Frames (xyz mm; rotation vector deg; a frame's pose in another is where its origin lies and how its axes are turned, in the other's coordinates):
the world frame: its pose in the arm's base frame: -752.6 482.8 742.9 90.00 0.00 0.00
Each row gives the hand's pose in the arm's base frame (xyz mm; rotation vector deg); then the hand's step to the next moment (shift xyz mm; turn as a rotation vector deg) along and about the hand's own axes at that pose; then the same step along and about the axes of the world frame.
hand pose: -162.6 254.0 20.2 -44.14 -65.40 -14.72
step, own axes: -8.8 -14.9 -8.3 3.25 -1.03 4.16
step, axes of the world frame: -6.0 -3.2 18.0 -2.20 4.13 -2.65
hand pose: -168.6 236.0 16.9 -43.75 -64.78 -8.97
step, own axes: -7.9 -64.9 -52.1 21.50 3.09 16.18
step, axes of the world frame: 4.8 12.9 82.5 -1.19 20.34 -17.84
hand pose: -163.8 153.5 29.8 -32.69 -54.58 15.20
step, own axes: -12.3 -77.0 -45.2 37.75 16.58 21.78
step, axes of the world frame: 28.0 15.0 84.4 3.74 26.42 -38.24
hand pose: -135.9 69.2 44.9 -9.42 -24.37 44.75
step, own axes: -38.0 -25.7 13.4 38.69 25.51 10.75
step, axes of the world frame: -13.1 8.0 45.3 3.30 14.09 -45.32
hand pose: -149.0 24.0 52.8 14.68 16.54 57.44
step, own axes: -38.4 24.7 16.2 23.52 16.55 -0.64
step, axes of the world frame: -33.2 28.1 21.4 -1.34 2.23 -28.65
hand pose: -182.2 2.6 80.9 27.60 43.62 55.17
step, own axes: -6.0 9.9 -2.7 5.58 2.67 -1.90
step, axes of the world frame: -9.6 7.0 0.1 -0.96 -1.45 -6.23
